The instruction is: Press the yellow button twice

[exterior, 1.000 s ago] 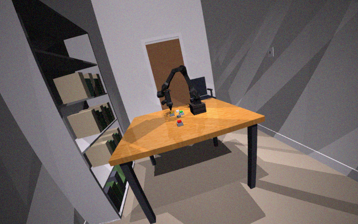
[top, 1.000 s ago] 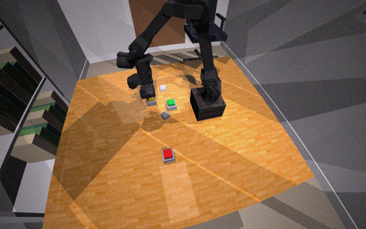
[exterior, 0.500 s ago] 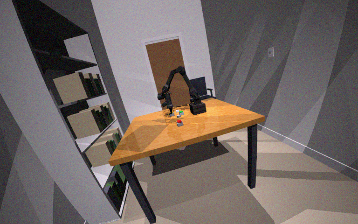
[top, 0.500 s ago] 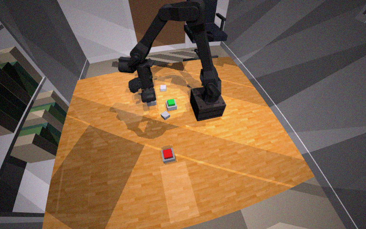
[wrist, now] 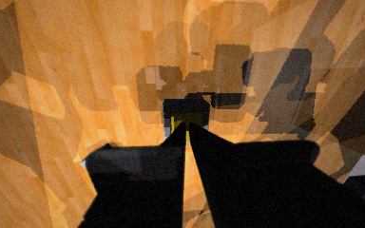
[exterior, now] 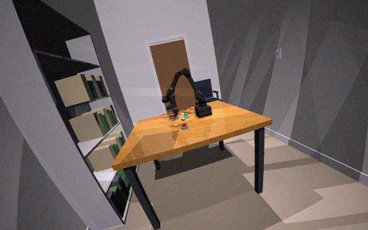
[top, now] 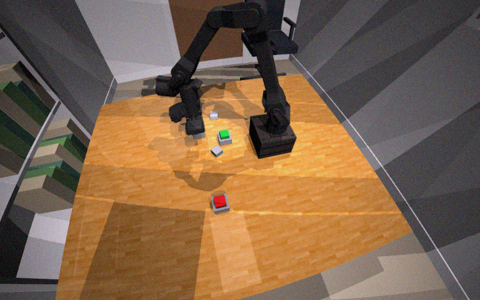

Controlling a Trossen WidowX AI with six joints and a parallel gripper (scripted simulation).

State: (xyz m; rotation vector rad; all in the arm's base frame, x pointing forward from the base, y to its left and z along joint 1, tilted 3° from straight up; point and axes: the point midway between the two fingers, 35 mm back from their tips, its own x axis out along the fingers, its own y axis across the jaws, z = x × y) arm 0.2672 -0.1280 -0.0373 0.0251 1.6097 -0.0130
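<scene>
Now: gripper tip 10 mm above the yellow button. From my gripper tip the other things lie so: grey block 110 mm to the left, 60 mm behind, 20 mm below; then green button 100 mm behind, 60 mm to the left; then white block 80 mm to the right, 80 mm behind, 20 mm below.
</scene>
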